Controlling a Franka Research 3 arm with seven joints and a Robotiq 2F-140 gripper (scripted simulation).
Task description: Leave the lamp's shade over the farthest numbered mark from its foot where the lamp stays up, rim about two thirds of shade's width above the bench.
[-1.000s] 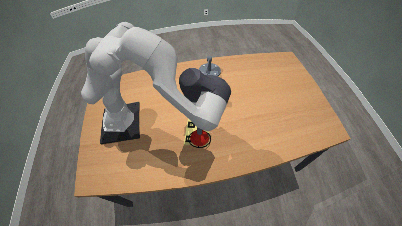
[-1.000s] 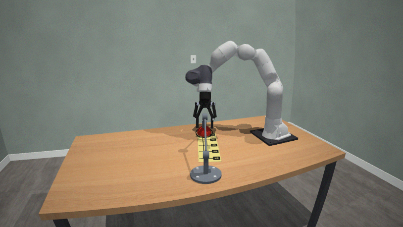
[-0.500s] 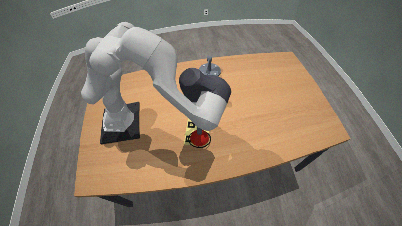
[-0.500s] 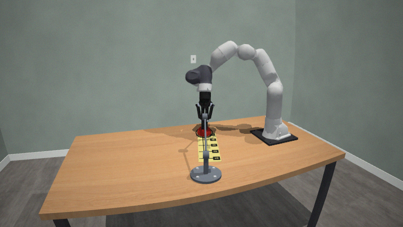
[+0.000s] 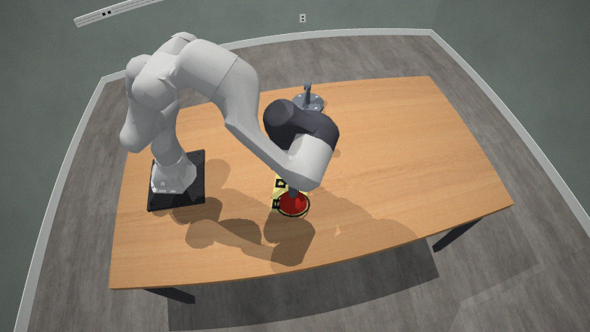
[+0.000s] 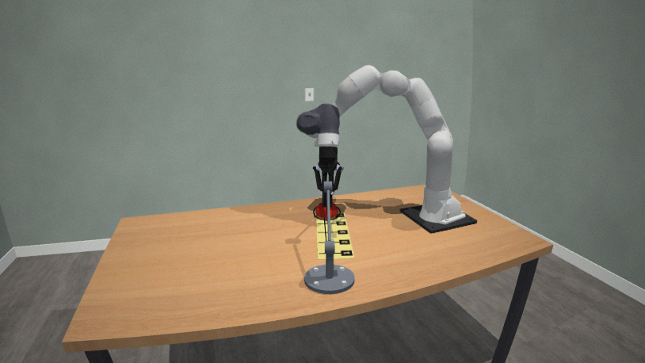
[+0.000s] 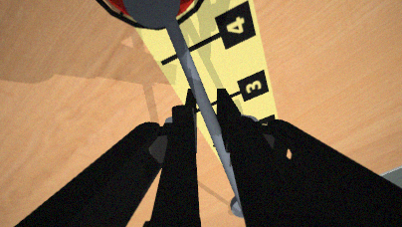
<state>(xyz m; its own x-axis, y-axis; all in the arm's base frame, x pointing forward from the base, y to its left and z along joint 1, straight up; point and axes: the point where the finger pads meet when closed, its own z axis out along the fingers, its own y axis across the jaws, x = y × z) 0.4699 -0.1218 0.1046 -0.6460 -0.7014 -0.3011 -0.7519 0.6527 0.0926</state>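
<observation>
My hand is 8 cm to the right of the yellow strip and 12 cm above it. Also, from my hand: grey round foot (14 cm ahead, 41 cm to the left, 9 cm below).
</observation>
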